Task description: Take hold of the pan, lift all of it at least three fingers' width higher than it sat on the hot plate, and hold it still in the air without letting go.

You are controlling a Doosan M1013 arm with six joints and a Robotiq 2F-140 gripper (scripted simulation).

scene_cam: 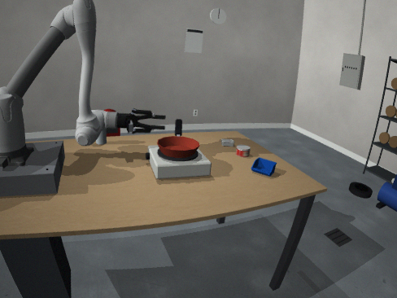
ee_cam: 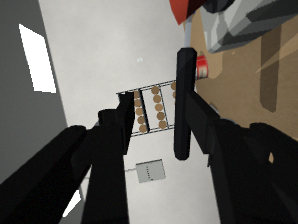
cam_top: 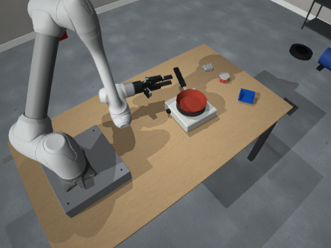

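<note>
My gripper is now 70 mm short of the red pan, 130 mm to the left of it and 60 mm above it. From my hand the other things lie so: blue bin 450 mm ahead, 310 mm to the right, 140 mm below; then hot plate 30 mm ahead, 190 mm to the right, 130 mm below.
</note>
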